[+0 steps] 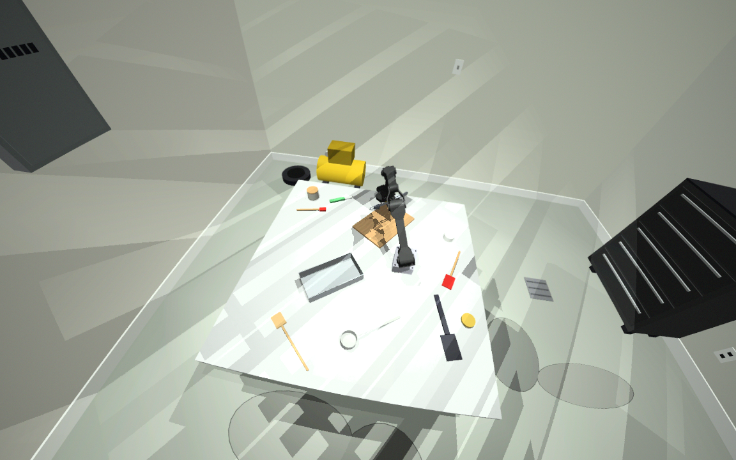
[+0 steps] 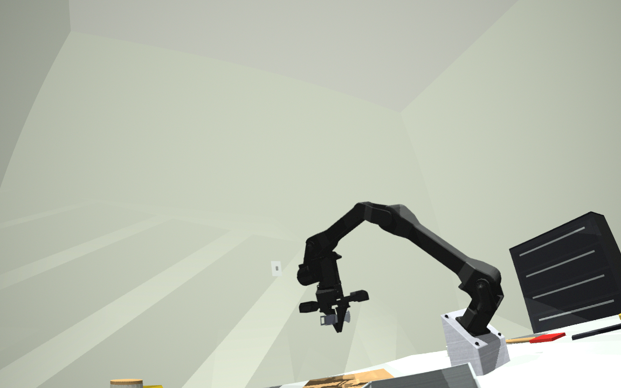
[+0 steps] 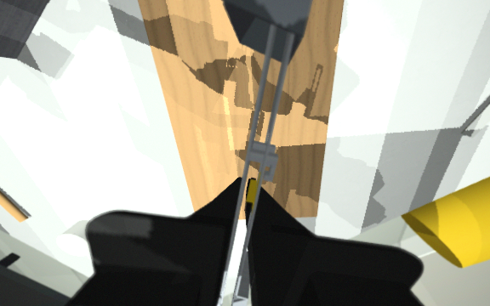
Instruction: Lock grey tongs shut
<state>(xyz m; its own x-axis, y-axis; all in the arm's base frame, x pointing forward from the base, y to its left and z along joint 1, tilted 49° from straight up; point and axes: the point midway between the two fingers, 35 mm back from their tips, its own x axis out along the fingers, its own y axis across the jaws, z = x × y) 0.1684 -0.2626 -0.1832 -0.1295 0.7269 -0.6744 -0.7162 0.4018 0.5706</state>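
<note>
Right now my gripper tip is 15 cm above the wooden board. Round my gripper tip: grey roasting tin 20 cm ahead, 49 cm to the left, 13 cm below; then red spatula 45 cm behind, 27 cm to the left, 15 cm below; then black spatula 42 cm behind, 61 cm to the left, 15 cm below.
</note>
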